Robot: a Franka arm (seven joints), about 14 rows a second.
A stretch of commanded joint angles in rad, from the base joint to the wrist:
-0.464 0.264 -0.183 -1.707 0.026 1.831 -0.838
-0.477 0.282 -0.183 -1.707 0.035 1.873 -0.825
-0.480 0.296 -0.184 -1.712 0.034 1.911 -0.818
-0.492 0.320 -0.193 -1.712 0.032 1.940 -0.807
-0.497 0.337 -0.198 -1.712 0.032 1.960 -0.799
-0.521 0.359 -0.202 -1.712 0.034 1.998 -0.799
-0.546 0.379 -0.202 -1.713 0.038 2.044 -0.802
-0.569 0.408 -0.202 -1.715 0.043 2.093 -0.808
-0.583 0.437 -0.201 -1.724 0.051 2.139 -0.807
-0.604 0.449 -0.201 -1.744 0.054 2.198 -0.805
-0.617 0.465 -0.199 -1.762 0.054 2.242 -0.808
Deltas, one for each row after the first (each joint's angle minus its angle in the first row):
-0.013 0.018 0.000 0.000 0.009 0.042 0.013
-0.016 0.032 -0.001 -0.005 0.008 0.080 0.020
-0.028 0.056 -0.010 -0.005 0.006 0.109 0.031
-0.033 0.073 -0.015 -0.005 0.006 0.129 0.039
-0.057 0.095 -0.019 -0.005 0.008 0.167 0.039
-0.082 0.115 -0.019 -0.006 0.012 0.213 0.036
-0.105 0.144 -0.019 -0.008 0.017 0.262 0.030
-0.119 0.173 -0.018 -0.017 0.025 0.308 0.031
-0.140 0.185 -0.018 -0.037 0.028 0.367 0.033
-0.153 0.201 -0.016 -0.055 0.028 0.411 0.030

